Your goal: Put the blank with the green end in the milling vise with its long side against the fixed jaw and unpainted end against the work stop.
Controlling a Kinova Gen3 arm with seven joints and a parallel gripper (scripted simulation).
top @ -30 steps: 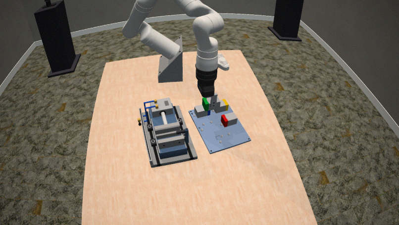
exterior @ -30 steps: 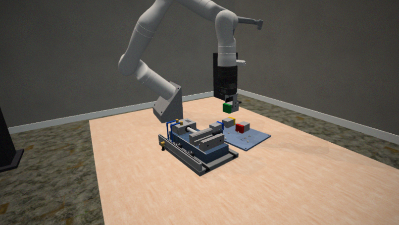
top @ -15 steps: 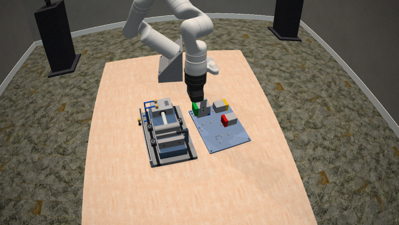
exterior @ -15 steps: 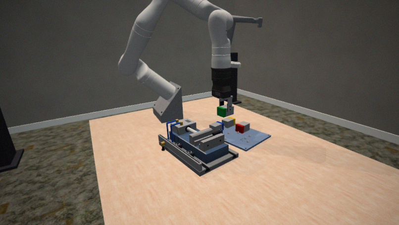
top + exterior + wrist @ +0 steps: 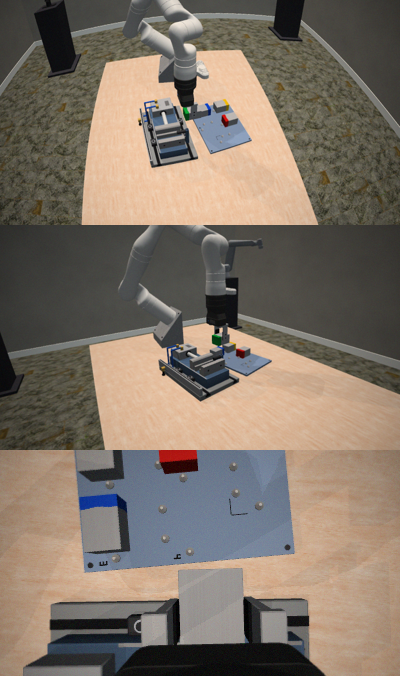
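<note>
The fixed jaw is 9 cm to the right of my hand, 9 cm below it and 7 cm ahead of it. Also, from my hand: vise ram (10 cm to the right, 9 cm below, 4 cm behind); then black work stop rod (8 cm below, 5 cm to the right, 4 cm ahead); then green-ended blank (2 cm below).
</note>
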